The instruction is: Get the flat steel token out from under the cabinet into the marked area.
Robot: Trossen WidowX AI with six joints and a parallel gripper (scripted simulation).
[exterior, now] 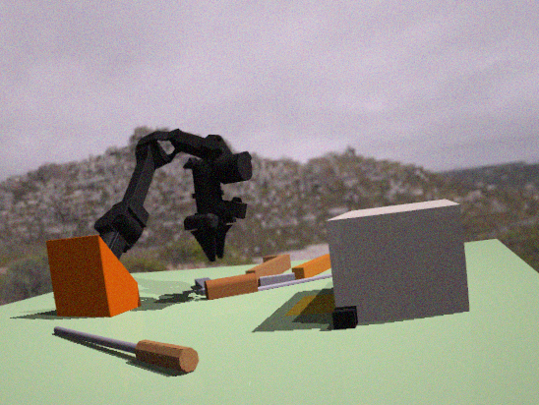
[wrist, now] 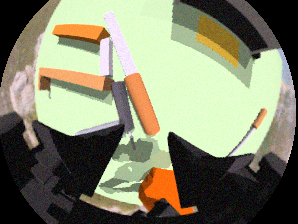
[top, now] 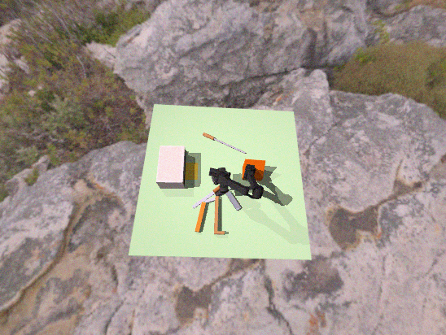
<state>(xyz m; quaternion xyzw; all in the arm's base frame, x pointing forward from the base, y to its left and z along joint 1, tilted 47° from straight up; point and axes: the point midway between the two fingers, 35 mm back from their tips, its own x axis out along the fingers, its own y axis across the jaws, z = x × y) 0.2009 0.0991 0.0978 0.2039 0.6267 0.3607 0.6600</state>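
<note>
The grey bar is 10 cm to the left of my gripper tip, 10 cm behind it and 7 cm below it. Round my gripper tip: grey token 42 cm ahead, 8 cm below, 6 cm to the right; orange bar 26 cm to the left, 13 cm ahead, 6 cm below.
</note>
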